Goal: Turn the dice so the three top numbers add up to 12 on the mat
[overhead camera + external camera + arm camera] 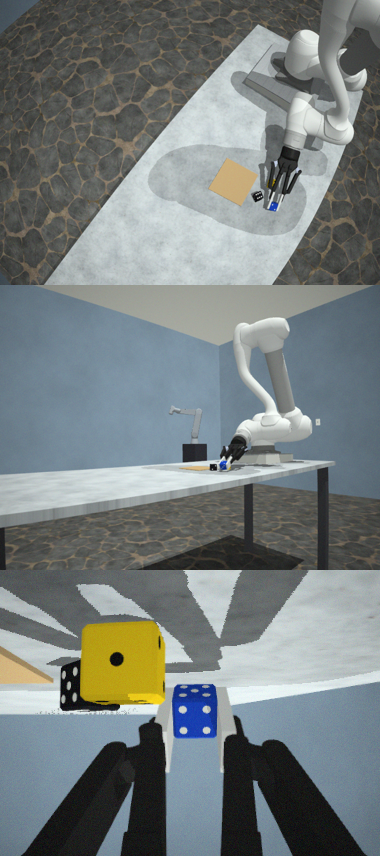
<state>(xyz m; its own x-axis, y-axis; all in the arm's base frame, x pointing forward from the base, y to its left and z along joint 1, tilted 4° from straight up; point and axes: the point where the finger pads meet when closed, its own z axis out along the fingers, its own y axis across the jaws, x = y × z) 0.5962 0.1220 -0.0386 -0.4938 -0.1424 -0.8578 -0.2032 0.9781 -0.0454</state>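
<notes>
My hand is 60 mm past the yellow die, 40 mm to the left of it and 20 mm above it. The rest, counted from my hand: black die 70 mm to the right, 20 mm below, 10 mm ahead; then blue die 20 mm ahead, 10 mm below; then tan mat 180 mm to the right, 40 mm below, 10 mm behind.
</notes>
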